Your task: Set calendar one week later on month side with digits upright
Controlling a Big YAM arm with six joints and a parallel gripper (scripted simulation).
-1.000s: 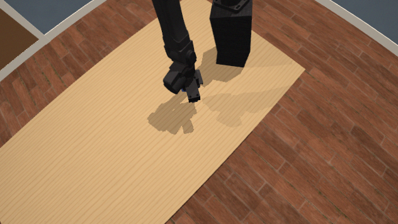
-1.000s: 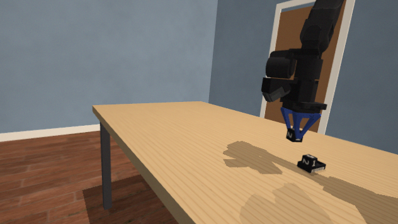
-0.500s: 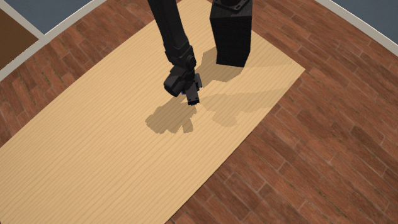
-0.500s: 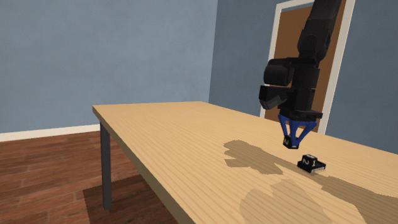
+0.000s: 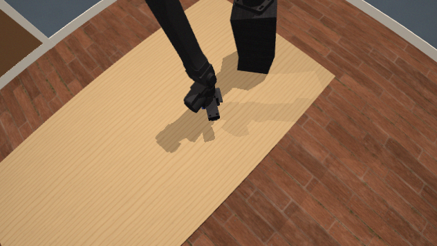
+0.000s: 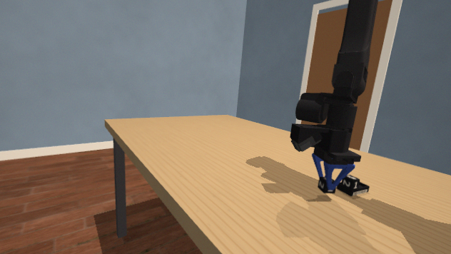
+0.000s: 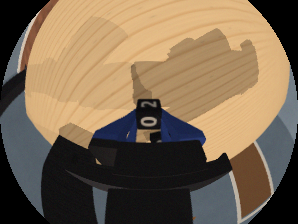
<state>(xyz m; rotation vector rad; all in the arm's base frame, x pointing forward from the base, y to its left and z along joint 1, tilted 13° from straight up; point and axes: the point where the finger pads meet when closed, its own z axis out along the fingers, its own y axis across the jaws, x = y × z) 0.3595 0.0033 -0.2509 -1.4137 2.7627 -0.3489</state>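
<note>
Right now the black cube is 90 mm to the right of my hand, 30 mm behind it and 10 mm below it. From my hand the other things lie so: black tray 100 mm to the right, 30 mm below, 30 mm behind; black date cube right at my hand.
</note>
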